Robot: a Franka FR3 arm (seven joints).
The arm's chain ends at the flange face. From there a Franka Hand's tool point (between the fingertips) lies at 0.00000 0.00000 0.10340 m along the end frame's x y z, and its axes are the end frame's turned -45 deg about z.
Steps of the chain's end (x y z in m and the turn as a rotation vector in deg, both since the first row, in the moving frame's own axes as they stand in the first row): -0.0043, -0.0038, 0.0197, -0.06, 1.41, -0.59; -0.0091, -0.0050, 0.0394, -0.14, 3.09, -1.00
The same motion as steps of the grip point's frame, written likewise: 0.0014, -0.0039, 0.0197, -1.04, 0.95, -0.59; 0.0009, -0.0059, 0.0392, -2.28, 2.09, -1.00
